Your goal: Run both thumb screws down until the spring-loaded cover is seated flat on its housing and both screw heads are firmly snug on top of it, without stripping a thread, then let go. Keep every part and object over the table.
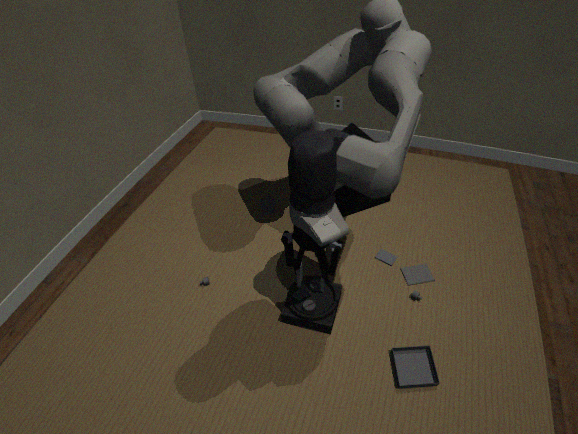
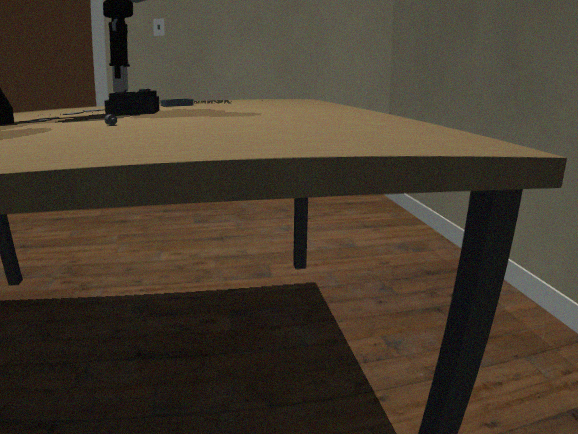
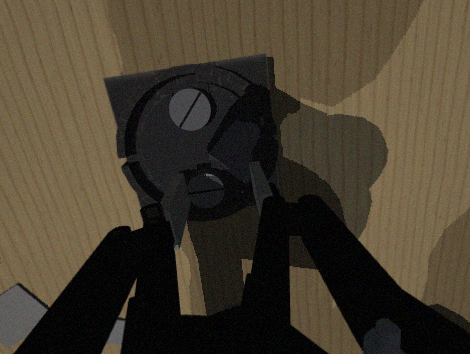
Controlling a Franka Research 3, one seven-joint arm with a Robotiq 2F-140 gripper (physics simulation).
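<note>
The dark square housing (image 1: 306,323) (image 2: 132,104) (image 3: 118,92) carries a round dark cover (image 1: 326,303) (image 3: 157,135). One slotted screw head (image 1: 309,305) (image 3: 190,109) is lit and stands outside the fingers. The other screw head (image 1: 315,285) (image 3: 206,190) is in shadow at the cover's arm side. My gripper (image 1: 311,286) (image 2: 120,90) (image 3: 219,183) is partly open, pointing down, with its fingertips on either side of the shadowed screw head and a gap to it. It holds nothing. Whether the cover lies flat and the heads touch it cannot be told.
A shallow dark-rimmed tray (image 1: 417,386) (image 2: 177,102) and two flat grey plates (image 1: 386,257) (image 1: 417,274) lie on the table. Small grey knobs lie on both sides of the housing, one at the left (image 1: 205,281) (image 2: 111,120), one at the right (image 1: 415,296).
</note>
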